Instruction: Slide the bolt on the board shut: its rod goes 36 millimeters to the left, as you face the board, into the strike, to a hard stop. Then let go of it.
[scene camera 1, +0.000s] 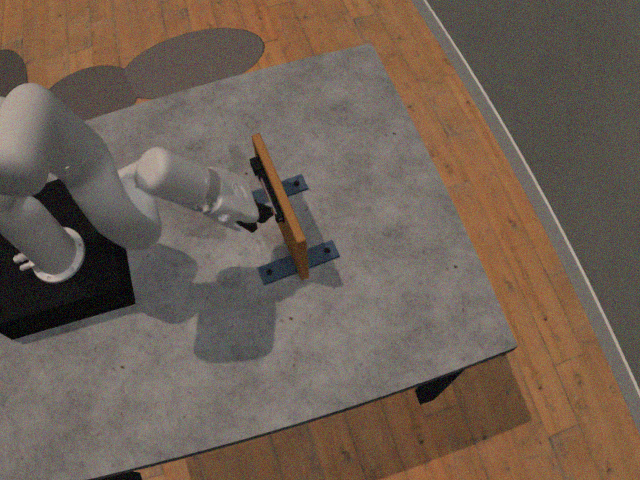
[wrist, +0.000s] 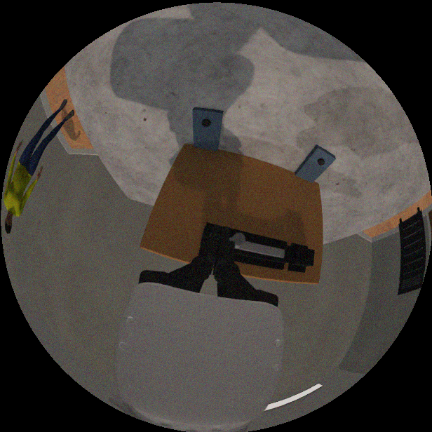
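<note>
The orange-brown board stands upright across two blue feet. A black bolt housing with a grey metal rod and a round grey knob is on its face. The black strike is at the right end of the bolt in the wrist view. The rod's end reaches the strike's near edge; how far it is inside cannot be told. My gripper is shut and empty. Its fingertips are close beside the knob, on the side away from the strike, and hide that end of the housing. Contact is unclear.
The blue feet lie on the grey table and stick out from under the board. The black robot base is at the left. A person in yellow shows beyond the table.
</note>
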